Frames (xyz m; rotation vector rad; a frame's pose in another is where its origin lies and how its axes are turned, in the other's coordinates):
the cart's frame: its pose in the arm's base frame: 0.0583 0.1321 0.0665 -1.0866 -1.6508 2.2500
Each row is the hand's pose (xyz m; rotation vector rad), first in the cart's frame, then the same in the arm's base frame.
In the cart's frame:
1: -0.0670 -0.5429 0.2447 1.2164 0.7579 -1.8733
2: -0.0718 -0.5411 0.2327 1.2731 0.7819 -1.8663
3: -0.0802 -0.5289 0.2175 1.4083 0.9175 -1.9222
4: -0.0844 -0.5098 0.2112 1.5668 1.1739 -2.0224
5: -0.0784 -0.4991 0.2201 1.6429 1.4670 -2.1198
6: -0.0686 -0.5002 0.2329 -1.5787 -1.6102 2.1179
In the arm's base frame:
1: -0.2017 0.1184 0.6062 0.1605 -0.1986 0.7962
2: -0.1902 0.1245 0.6053 0.1541 -0.1457 0.7893
3: -0.1711 0.1272 0.5964 0.1474 0.0014 0.6734
4: -0.1587 0.1226 0.5808 0.1270 0.1936 0.4506
5: -0.1655 0.1147 0.5698 0.0920 0.3293 0.2065
6: -0.1809 0.1102 0.5679 0.0653 0.3742 0.0483

